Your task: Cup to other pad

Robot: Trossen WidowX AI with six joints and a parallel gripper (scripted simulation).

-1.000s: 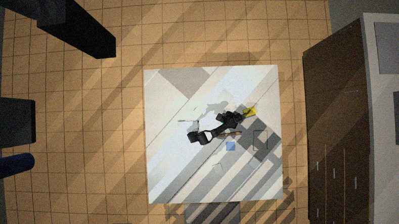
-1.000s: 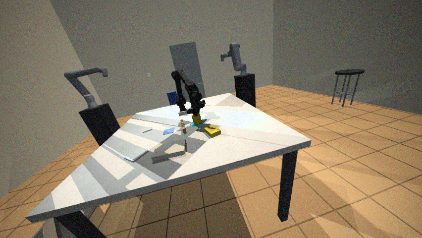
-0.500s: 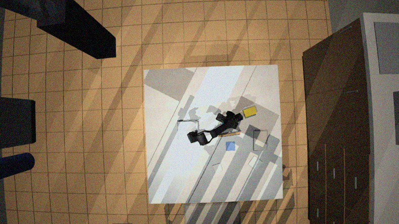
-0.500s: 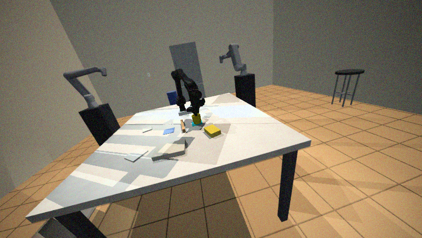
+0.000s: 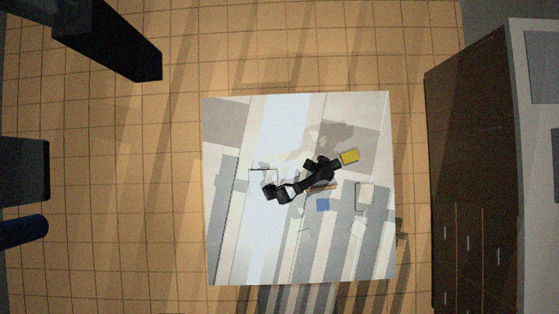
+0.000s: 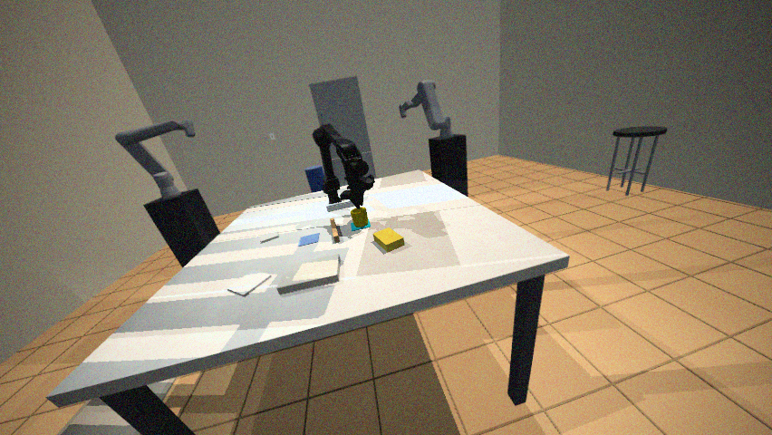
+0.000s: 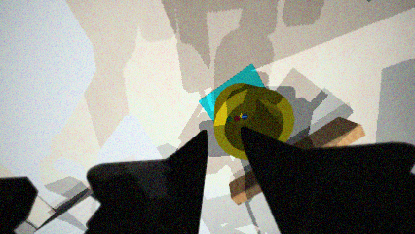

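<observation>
My gripper tip is 20 mm short of the yellow cup, 10 mm to the left of it and 40 mm above it. From my gripper tip the other things lie so: flat pale box (320 mm ahead, 210 mm to the right, 60 mm below); cyan pad (20 mm ahead, 20 mm to the right, 80 mm below); wooden block (30 mm ahead, 130 mm to the right, 70 mm below).
</observation>
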